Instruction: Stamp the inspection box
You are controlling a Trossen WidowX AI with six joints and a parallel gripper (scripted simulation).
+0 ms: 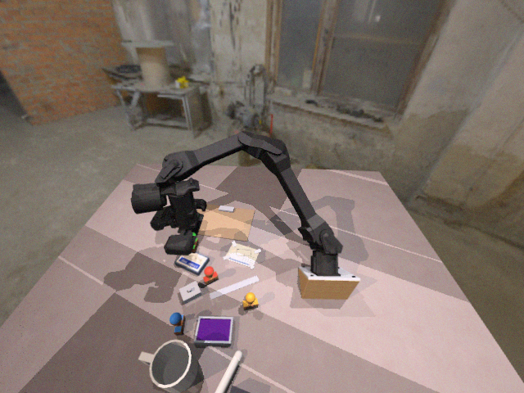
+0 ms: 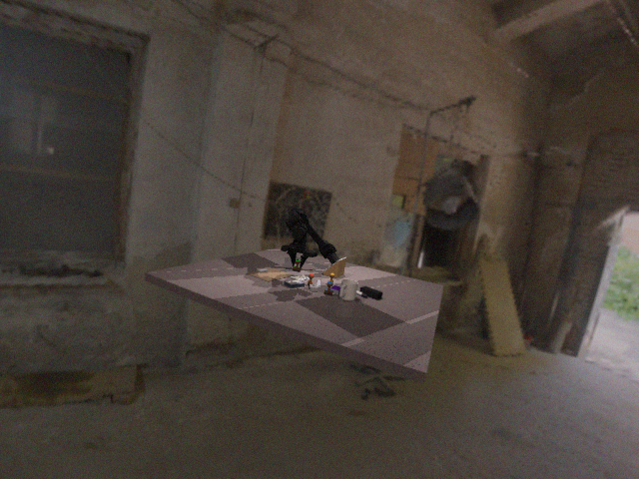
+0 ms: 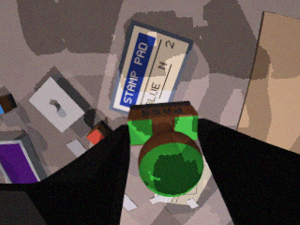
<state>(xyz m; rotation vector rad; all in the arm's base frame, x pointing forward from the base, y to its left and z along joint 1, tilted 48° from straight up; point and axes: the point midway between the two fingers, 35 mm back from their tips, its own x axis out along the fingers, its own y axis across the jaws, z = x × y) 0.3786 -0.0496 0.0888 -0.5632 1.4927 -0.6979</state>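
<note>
Now: the purple ink pad 80 mm behind my gripper tip, 210 mm to the left of it and 90 mm below it. From my gripper tip the other things lie so: red stamp: 50 mm behind, 70 mm to the left, 80 mm below; green stamp: right at my gripper tip; blue-labelled tin: 20 mm ahead, 10 mm to the left, 80 mm below.
</note>
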